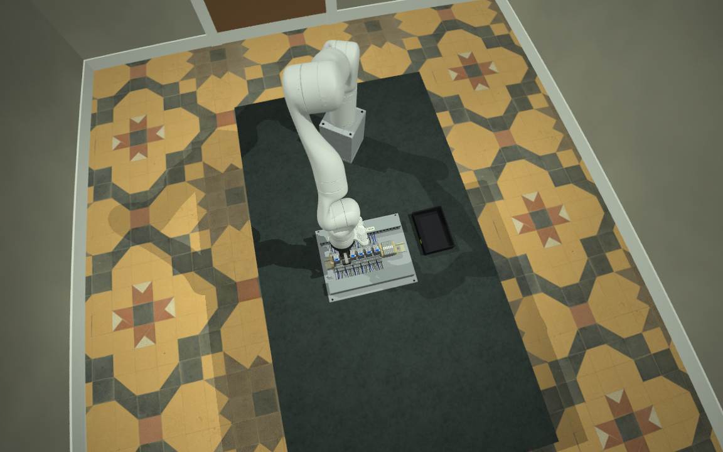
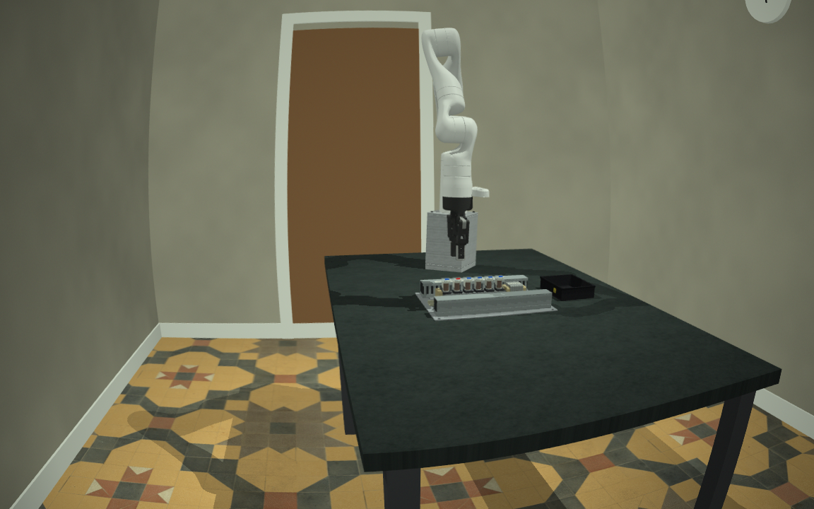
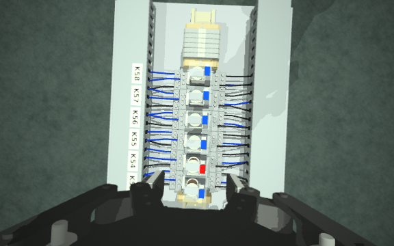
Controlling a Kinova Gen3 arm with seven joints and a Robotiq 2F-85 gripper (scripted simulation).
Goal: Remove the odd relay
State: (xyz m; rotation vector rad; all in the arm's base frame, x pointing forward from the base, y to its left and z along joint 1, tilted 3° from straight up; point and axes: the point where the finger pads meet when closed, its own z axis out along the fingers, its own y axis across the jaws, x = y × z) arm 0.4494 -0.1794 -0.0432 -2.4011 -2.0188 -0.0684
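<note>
Right now my hand is 8 cm above the clear relay. The rest, counted from my hand: panel: 13 cm below, 7 cm to the left, 1 cm ahead; black parts tray: 34 cm to the left, 12 cm below, 2 cm ahead.
</note>
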